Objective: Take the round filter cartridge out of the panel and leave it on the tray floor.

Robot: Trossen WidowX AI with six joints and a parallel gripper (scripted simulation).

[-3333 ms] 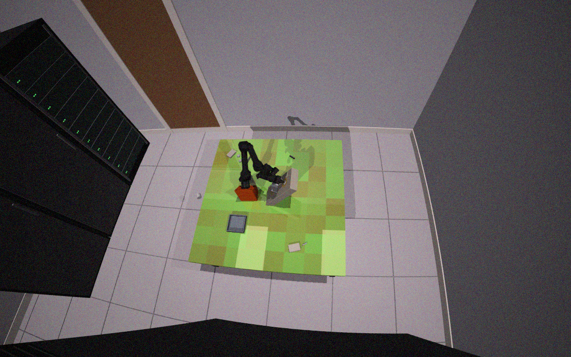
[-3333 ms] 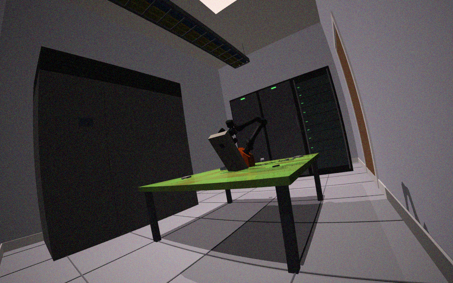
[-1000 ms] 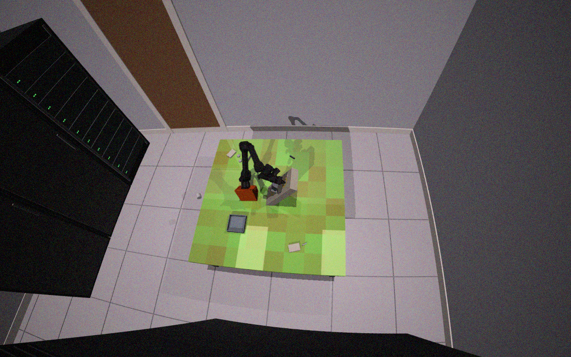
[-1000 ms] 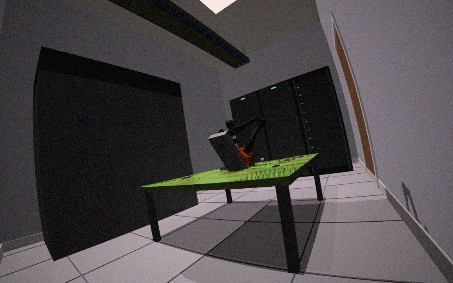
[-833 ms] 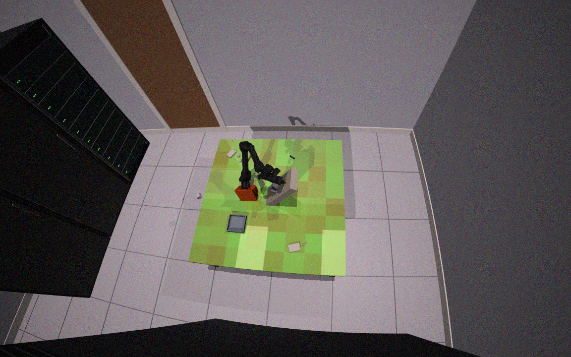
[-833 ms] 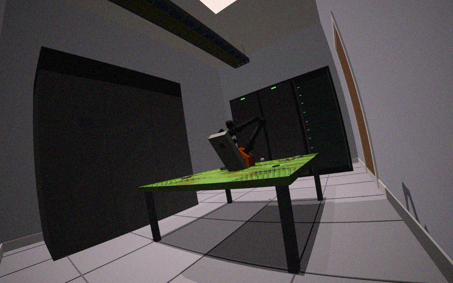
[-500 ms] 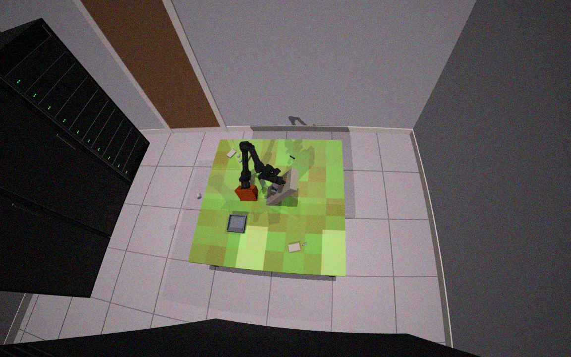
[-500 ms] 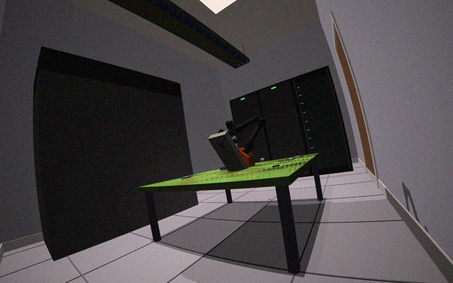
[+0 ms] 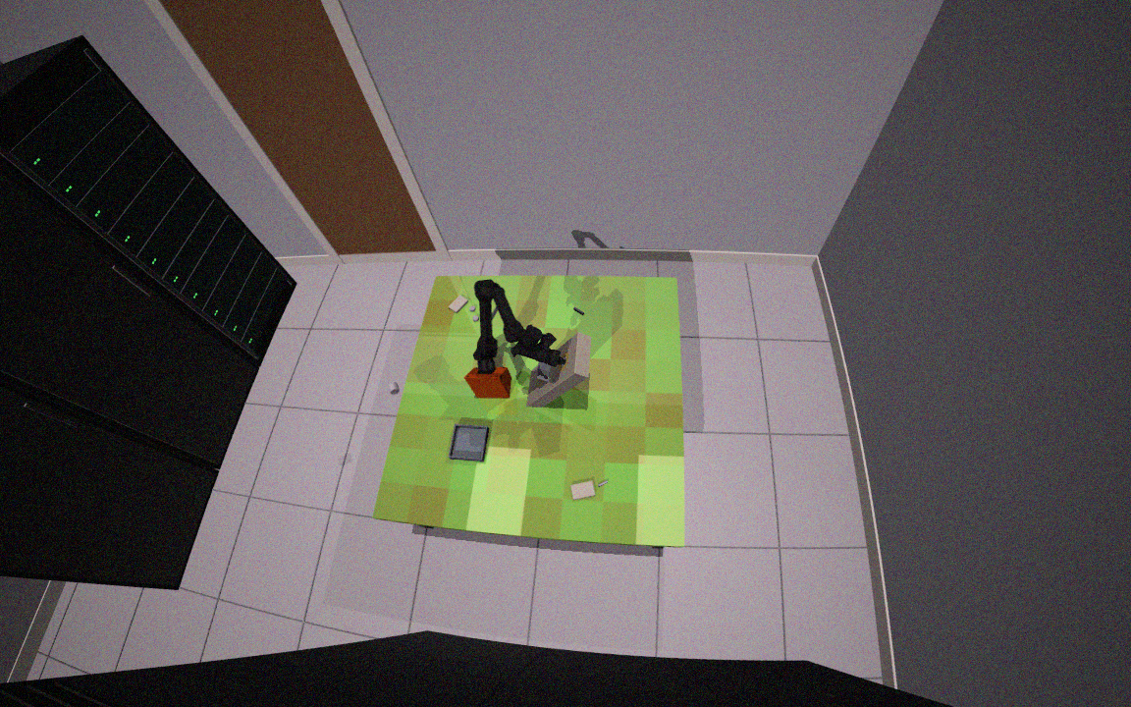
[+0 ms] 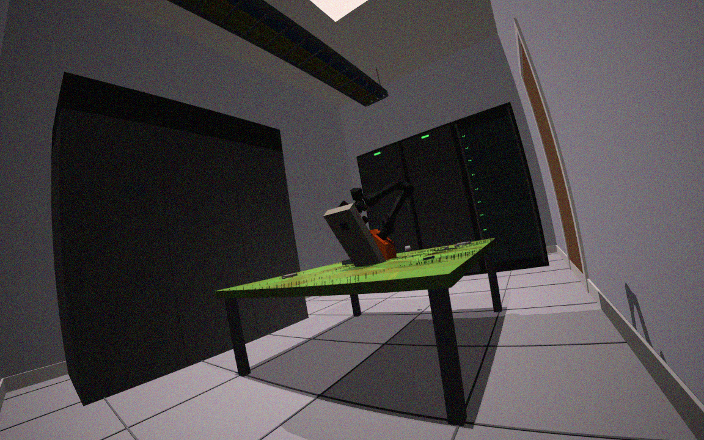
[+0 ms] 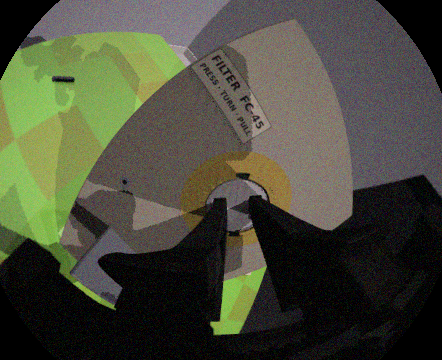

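Now: the round filter cartridge 1 cm below my gripper tip and 1 cm ahead of it. Round my gripper tip: small dark piece (42 cm to the left, 26 cm below, 1 cm ahead); grey service panel (8 cm below, 4 cm behind); dark square tray (43 cm behind, 28 cm to the right, 25 cm below).
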